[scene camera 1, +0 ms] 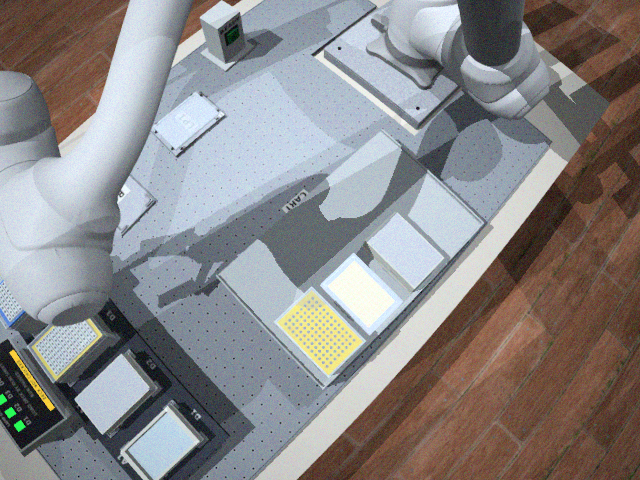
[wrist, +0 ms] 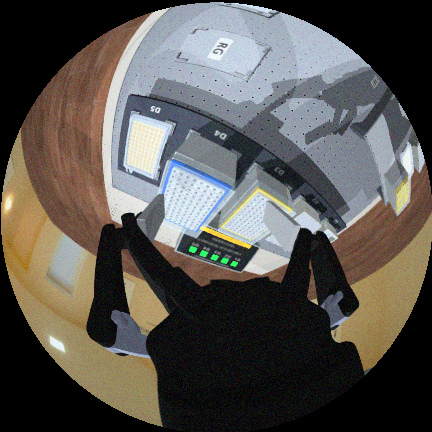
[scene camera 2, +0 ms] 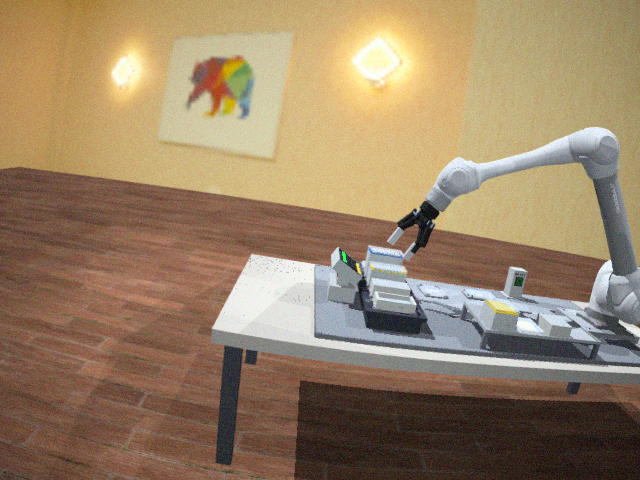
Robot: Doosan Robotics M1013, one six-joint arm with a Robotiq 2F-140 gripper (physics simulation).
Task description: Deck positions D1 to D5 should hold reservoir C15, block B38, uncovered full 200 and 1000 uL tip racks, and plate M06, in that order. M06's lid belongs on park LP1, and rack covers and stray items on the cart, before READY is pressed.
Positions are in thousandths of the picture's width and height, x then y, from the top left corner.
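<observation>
An RG pad (scene camera 1: 207, 432) is visible, and the wrist view shows the pad (wrist: 564, 126) too. A cart tray (scene camera 1: 473, 520) is also visible. My gripper (scene camera 2: 621, 522), which the wrist view shows as well (wrist: 501, 480), is open and holds nothing.
</observation>
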